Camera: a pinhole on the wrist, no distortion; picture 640 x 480 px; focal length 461.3 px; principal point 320.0 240.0 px. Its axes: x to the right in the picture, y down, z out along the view. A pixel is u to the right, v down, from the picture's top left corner.
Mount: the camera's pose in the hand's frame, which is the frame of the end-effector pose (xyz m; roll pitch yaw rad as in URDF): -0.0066 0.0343 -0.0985 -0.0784 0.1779 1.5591
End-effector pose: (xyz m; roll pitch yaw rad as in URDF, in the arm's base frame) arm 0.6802 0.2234 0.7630 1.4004 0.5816 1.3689
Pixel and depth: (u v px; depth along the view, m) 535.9 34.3 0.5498
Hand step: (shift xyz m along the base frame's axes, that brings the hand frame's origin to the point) 0.4189 0.3364 0.2670
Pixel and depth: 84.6 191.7 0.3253
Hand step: 0.2529 -0.0666 -0.0233
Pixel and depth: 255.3 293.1 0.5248
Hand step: 0.3969 -0.1024 0.1645
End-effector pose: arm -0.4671 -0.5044 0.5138 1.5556 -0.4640 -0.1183
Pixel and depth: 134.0 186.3 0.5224
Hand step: -0.0109 -0.4591 -0.0603
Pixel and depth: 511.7 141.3 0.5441
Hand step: -0.1442 -0.3846 0.3532
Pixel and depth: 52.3 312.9 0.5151
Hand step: -0.0978 -0.4476 -0.2031
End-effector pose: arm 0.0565 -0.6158 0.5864 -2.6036 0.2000 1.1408
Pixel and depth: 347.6 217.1 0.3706
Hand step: -0.0577 -0.0540 -0.2790
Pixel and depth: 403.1 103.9 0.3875
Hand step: 0.0097 0.0089 -0.3361
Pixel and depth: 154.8 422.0 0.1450
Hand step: -0.0503 -0.0682 -0.0303
